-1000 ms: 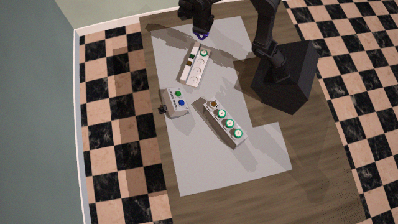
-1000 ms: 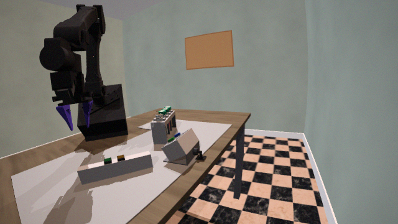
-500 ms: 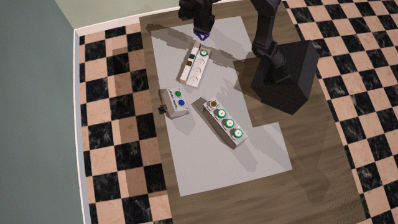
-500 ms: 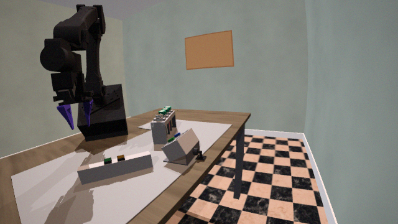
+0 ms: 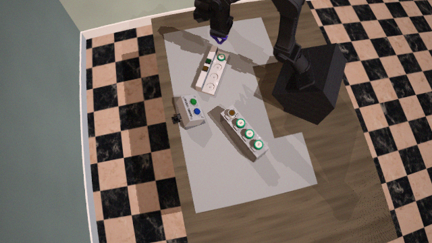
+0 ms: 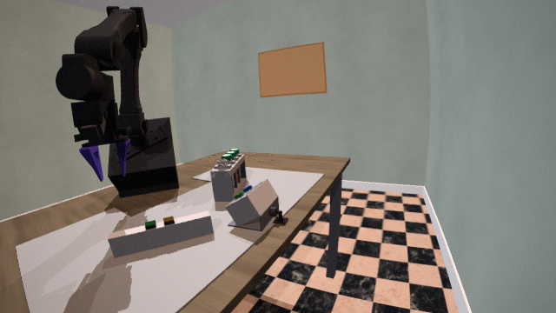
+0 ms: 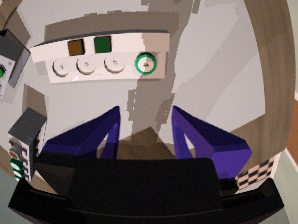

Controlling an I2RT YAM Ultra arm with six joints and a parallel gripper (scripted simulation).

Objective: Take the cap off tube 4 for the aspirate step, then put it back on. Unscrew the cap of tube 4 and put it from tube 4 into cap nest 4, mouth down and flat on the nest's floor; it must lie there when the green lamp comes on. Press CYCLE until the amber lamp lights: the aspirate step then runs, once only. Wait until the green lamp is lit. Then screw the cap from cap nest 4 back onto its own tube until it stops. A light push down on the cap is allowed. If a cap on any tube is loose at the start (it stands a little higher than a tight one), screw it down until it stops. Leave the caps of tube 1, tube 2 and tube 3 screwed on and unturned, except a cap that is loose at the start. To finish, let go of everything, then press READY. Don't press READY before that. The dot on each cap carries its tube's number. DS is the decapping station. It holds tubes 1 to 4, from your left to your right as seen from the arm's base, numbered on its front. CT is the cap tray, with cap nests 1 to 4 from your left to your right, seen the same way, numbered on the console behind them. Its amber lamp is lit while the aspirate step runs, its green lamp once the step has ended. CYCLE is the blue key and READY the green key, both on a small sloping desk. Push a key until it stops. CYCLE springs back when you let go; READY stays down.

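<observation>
Now: the green ready key 15 cm ahead of my hand, 22 cm to the left of it and 9 cm below it. The rest, counted from my hand: cap 3 (1 cm behind, 36 cm to the left, 4 cm below); then cap 2 (3 cm behind, 41 cm to the left, 4 cm below); then blue cycle key (14 cm ahead, 27 cm to the left, 9 cm below).
</observation>
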